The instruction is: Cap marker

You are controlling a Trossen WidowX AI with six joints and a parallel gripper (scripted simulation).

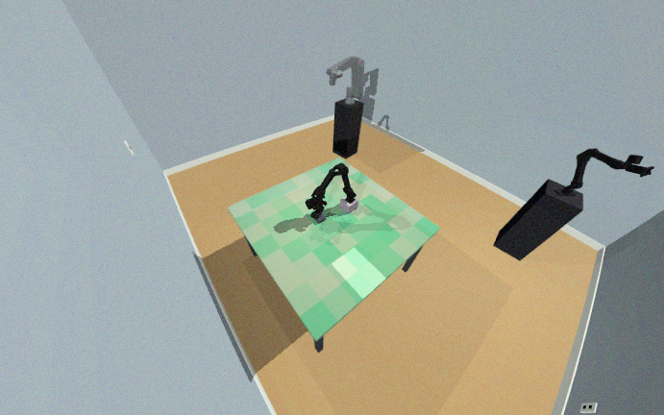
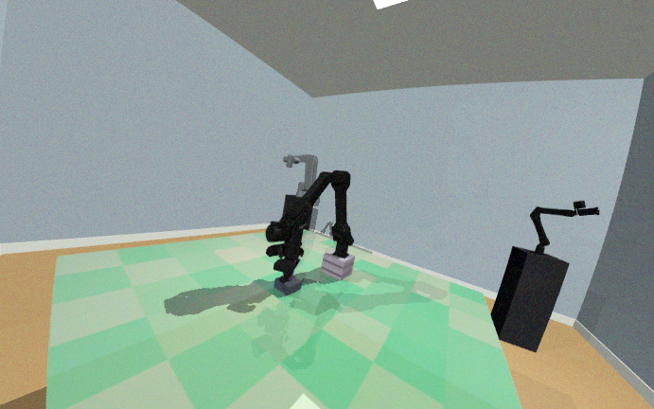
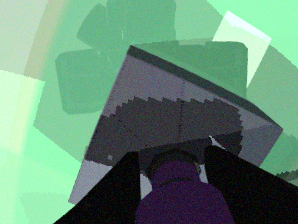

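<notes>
The purple cap lies 1 cm to the left of my gripper tip and 5 cm above it.
</notes>
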